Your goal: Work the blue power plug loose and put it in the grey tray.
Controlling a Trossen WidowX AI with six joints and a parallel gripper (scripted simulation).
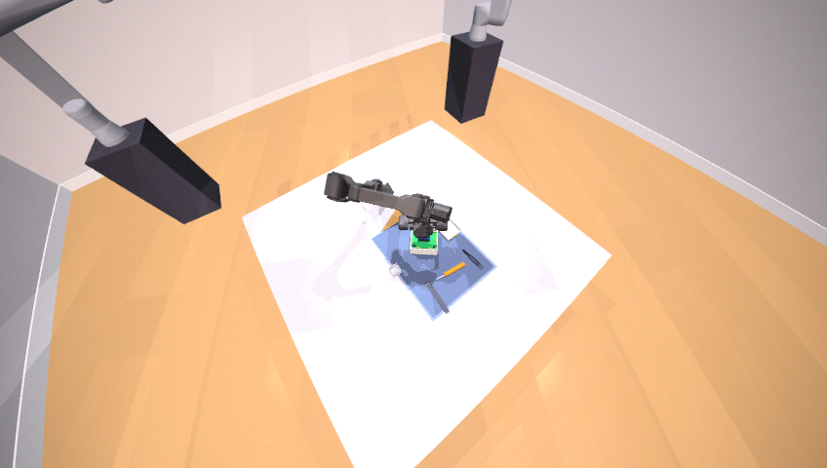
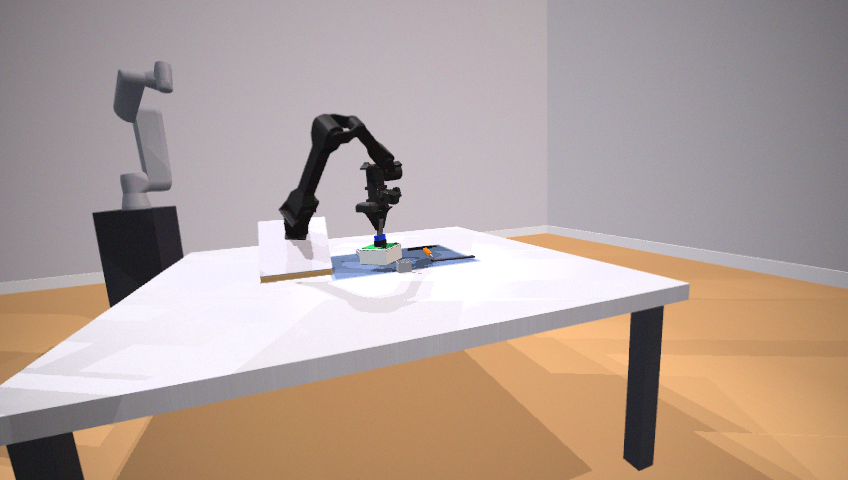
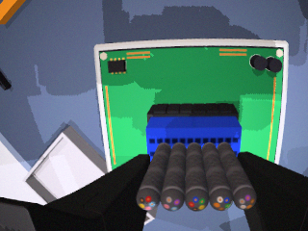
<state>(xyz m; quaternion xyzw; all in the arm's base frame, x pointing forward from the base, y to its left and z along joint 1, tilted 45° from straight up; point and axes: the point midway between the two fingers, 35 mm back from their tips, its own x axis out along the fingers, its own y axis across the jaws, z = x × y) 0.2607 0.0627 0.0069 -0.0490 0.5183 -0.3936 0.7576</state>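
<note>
Now: gripper tip 20 mm above the blue power plug. Also, from my gripper tip: blue mat (110 mm below, 50 mm ahead, 10 mm to the left); dark bar (230 mm ahead, 110 mm below, 70 mm to the right).
</note>
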